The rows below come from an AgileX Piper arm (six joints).
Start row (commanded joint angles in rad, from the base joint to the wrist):
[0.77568, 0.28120, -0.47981, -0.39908, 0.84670, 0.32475]
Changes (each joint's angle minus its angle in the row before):
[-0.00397, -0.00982, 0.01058, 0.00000, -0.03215, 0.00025]
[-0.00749, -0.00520, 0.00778, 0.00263, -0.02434, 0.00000]
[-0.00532, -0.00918, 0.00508, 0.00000, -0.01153, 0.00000]
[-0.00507, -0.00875, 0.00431, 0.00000, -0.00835, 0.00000]
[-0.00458, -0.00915, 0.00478, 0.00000, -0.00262, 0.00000]
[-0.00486, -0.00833, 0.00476, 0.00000, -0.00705, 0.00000]
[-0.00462, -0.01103, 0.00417, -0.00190, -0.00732, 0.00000]
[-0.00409, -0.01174, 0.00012, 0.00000, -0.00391, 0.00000]
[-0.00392, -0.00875, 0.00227, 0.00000, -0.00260, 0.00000]
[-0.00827, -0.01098, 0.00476, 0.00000, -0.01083, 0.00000]
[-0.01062, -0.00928, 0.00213, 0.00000, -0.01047, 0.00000]
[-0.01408, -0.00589, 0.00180, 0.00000, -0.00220, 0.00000]
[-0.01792, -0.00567, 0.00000, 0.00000, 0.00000, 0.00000]
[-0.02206, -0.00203, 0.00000, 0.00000, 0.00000, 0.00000]
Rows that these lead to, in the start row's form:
[0.77171, 0.27138, -0.46923, -0.39908, 0.81455, 0.32500]
[0.76422, 0.26618, -0.46145, -0.39645, 0.79021, 0.32500]
[0.75890, 0.25700, -0.45637, -0.39645, 0.77868, 0.32500]
[0.75383, 0.24825, -0.45206, -0.39645, 0.77033, 0.32500]
[0.74925, 0.23910, -0.44728, -0.39645, 0.76771, 0.32500]
[0.74439, 0.23077, -0.44252, -0.39645, 0.76066, 0.32500]
[0.73977, 0.21974, -0.43835, -0.39835, 0.75334, 0.32500]
[0.73568, 0.20800, -0.43823, -0.39835, 0.74943, 0.32500]
[0.73176, 0.19925, -0.43596, -0.39835, 0.74683, 0.32500]
[0.72349, 0.18827, -0.43120, -0.39835, 0.73600, 0.32500]
[0.71287, 0.17899, -0.42907, -0.39835, 0.72553, 0.32500]
[0.69879, 0.17310, -0.42727, -0.39835, 0.72333, 0.32500]
[0.68087, 0.16743, -0.42727, -0.39835, 0.72333, 0.32500]
[0.65881, 0.16540, -0.42727, -0.39835, 0.72333, 0.32500]

